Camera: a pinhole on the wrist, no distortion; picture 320 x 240 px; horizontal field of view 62.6 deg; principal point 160.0 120.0 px. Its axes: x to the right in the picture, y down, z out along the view. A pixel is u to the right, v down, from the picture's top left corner.
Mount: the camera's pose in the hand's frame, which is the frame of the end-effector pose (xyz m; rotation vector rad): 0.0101 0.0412 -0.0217 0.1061 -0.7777 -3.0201
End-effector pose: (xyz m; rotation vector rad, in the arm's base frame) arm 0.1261 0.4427 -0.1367 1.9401 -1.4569 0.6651
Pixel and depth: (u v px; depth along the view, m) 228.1 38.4 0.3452
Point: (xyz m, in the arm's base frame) -0.1819 0.2877 -0.3106
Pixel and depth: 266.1 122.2 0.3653
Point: -0.1099 0.2953 -0.4138
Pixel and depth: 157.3 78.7 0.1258
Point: 0.0143 0.3595 -0.1681
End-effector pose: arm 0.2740 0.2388 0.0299 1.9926 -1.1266 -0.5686
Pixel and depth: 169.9 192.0 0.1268
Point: 0.1626 0.1769 0.0225
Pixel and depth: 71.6 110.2 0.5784
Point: -0.1547 -0.2049 0.0068
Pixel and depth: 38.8 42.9 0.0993
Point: 0.2016 0.1385 0.0887
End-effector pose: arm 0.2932 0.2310 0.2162 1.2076 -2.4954 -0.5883
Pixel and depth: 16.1 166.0 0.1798
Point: 0.0976 0.2490 0.1397
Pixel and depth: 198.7 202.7 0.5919
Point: 0.0018 0.5471 -0.2209
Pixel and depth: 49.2 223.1 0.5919
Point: -0.1992 0.2743 -0.2398
